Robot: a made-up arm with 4 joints. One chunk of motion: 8 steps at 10 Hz.
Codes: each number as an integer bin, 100 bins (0 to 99) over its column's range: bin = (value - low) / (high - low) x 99, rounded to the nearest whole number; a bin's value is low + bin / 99 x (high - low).
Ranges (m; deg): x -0.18..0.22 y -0.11..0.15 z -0.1..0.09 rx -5..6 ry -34..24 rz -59..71
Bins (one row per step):
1: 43 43 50 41 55 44
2: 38 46 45 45 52 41
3: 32 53 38 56 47 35
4: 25 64 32 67 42 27
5: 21 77 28 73 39 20
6: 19 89 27 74 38 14
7: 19 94 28 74 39 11
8: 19 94 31 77 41 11
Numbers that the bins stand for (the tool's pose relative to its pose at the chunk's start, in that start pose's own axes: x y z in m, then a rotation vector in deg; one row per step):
1: -0.0063 0.0029 -0.0040 -0.44 -1.78 -1.22
2: -0.0265 0.0108 -0.0136 0.00 -3.54 -5.16
3: -0.0507 0.0292 -0.0271 1.22 -6.46 -13.04
4: -0.0790 0.0581 -0.0386 2.44 -9.39 -23.55
5: -0.0952 0.0922 -0.0463 3.11 -11.15 -32.74
6: -0.1032 0.1237 -0.0482 3.22 -11.74 -40.62
7: -0.1032 0.1369 -0.0463 3.22 -11.15 -44.56
8: -0.1032 0.1369 -0.0405 3.56 -9.98 -44.56

